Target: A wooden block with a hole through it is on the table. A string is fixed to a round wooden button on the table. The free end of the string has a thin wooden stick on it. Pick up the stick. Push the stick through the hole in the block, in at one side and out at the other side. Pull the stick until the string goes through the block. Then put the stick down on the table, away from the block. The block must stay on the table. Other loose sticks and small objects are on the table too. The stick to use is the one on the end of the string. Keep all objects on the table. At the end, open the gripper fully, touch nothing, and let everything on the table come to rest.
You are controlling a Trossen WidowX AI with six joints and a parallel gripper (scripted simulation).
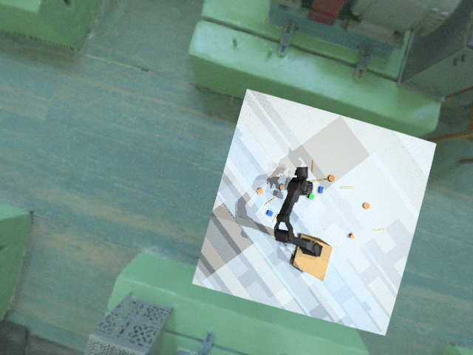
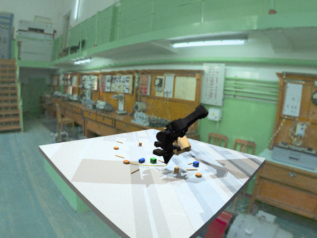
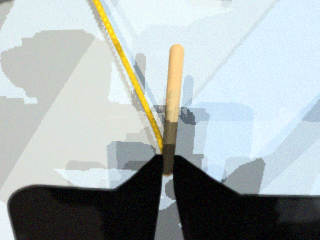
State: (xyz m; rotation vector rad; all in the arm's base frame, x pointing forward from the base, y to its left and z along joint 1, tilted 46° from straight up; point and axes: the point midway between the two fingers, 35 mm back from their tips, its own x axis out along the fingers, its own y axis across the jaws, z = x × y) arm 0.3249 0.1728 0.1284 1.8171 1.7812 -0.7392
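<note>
Right now the green cube is 140 mm to the right of my gripper tip, 30 mm below it and 30 mm behind it. Round my gripper tip: blue cylinder (190 mm to the right, 30 mm below, 20 mm ahead); thin wooden stick (10 mm to the right); wooden block (60 mm to the left, 30 mm below, 30 mm behind).
</note>
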